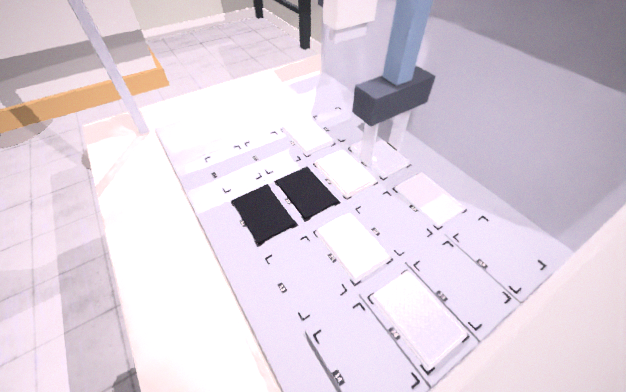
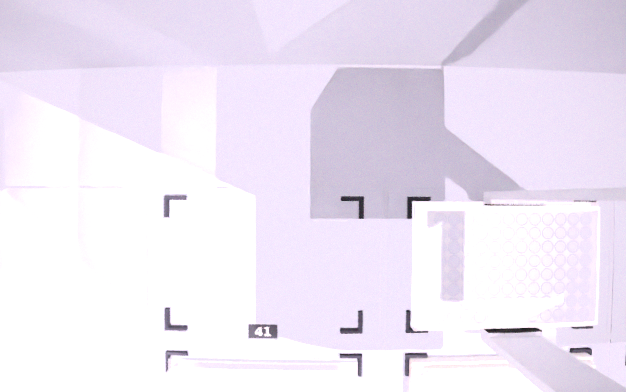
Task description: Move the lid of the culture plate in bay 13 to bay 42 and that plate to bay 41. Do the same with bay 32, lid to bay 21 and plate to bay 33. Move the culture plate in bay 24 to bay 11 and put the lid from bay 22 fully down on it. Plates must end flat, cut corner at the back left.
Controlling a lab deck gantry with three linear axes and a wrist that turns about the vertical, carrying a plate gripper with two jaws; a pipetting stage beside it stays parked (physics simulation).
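Places are measured from the robot's base along level axes (x ahead, y left, z up), in metres.
Pixels of known places: gripper, between the fingertips: [image 1: 379, 154] [image 2: 509, 266]; robot's base, origin of its link: [image 1: 206, 159].
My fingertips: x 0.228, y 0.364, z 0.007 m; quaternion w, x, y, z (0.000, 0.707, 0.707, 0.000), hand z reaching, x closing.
Observation:
For each thing: its middle in the pictures, then the offset to it from my fingertips. "*": a spot on its surface instead.
- Bay 41, a spot on its surface: [image 2: 262, 331] * 0.165 m back, 0.046 m right, 0.007 m down
- Bay 13, a spot on its surface: [image 1: 281, 287] * 0.162 m ahead, 0.368 m right, 0.007 m down
- white plate, middle of its body: [image 1: 344, 171] 0.000 m ahead, 0.107 m right, 0.000 m up
- black piece, middle of its body: [image 1: 263, 212] 0.000 m ahead, 0.321 m right, 0.003 m down
- bay 31, a spot on its surface: [image 1: 307, 135] * 0.154 m back, 0.113 m right, 0.007 m up
- bay 23, a spot on its surface: [image 1: 353, 245] * 0.170 m ahead, 0.217 m right, 0.007 m up
- pale plate, middle of its body: [image 1: 429, 198] 0.164 m ahead, 0.000 m left, 0.003 m down
My gripper [image 1: 383, 155] [image 2: 525, 266] has its jaws against the two long sides of a pale, clear culture plate [image 1: 387, 159] [image 2: 545, 260] at bay 42, shut on it. The plate looks level, at or very near the deck; its wells show from above, and whether a lid lies on it is hard to tell. Bay 41 [image 2: 262, 331] holds no plate. Bay 13 [image 1: 281, 287] is bare. A white plate [image 1: 345, 172] is in bay 32. A black lid or plate [image 1: 307, 192] is in bay 22. A culture plate [image 1: 420, 320] with faint wells is in bay 24.
Another black piece [image 1: 262, 215] is in bay 12. White plates stand in bay 31 [image 1: 307, 135] and bay 23 [image 1: 353, 245]. A pale plate [image 1: 430, 200] is in bay 43. The parked pipetting stage [image 1: 349, 12] is behind the gantry's blue column [image 1: 407, 40].

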